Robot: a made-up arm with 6 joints. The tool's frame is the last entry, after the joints.
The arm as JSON. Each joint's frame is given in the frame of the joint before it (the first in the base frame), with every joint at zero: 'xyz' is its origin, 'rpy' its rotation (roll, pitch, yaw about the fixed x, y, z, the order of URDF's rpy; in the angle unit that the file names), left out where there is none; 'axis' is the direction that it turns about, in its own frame. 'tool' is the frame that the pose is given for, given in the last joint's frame.
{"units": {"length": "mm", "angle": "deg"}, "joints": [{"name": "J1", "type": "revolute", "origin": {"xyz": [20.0, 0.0, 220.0]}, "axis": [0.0, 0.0, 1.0]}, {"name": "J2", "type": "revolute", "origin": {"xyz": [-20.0, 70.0, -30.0], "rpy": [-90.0, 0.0, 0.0]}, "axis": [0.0, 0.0, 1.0]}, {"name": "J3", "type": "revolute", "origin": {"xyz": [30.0, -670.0, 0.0]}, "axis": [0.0, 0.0, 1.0]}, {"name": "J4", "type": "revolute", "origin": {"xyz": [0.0, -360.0, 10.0], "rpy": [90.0, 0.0, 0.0]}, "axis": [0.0, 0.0, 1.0]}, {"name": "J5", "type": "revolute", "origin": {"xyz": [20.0, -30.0, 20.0], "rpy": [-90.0, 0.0, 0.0]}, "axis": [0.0, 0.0, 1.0]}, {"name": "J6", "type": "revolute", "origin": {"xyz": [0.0, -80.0, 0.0], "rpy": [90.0, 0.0, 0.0]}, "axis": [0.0, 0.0, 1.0]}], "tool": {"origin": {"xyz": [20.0, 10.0, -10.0]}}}
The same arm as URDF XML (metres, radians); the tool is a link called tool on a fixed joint. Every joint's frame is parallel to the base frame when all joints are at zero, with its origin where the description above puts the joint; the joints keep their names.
<robot name="arm">
<joint name="J1" type="continuous"><parent link="base_link"/><child link="link1"/><origin xyz="0.0200 0.0000 0.2200"/><axis xyz="0 0 1"/></joint>
<joint name="J2" type="continuous"><parent link="link1"/><child link="link2"/><origin xyz="-0.0200 0.0700 -0.0300"/><axis xyz="0 1 0"/></joint>
<joint name="J3" type="continuous"><parent link="link2"/><child link="link3"/><origin xyz="0.0300 0.0000 0.6700"/><axis xyz="0 1 0"/></joint>
<joint name="J4" type="continuous"><parent link="link3"/><child link="link4"/><origin xyz="0.0000 0.0100 0.3600"/><axis xyz="0 0 1"/></joint>
<joint name="J5" type="continuous"><parent link="link4"/><child link="link5"/><origin xyz="0.0200 -0.0300 0.0200"/><axis xyz="0 1 0"/></joint>
<joint name="J6" type="continuous"><parent link="link5"/><child link="link6"/><origin xyz="0.0000 0.0000 0.0800"/><axis xyz="0 0 1"/></joint>
<joint name="tool_fixed" type="fixed"><parent link="link6"/><child link="tool"/><origin xyz="0.0200 0.0100 -0.0100"/></joint>
<link name="base_link"/>
<link name="link1"/>
<link name="link2"/>
<link name="link3"/>
<link name="link4"/>
<link name="link5"/>
<link name="link6"/>
<link name="tool"/>
</robot>

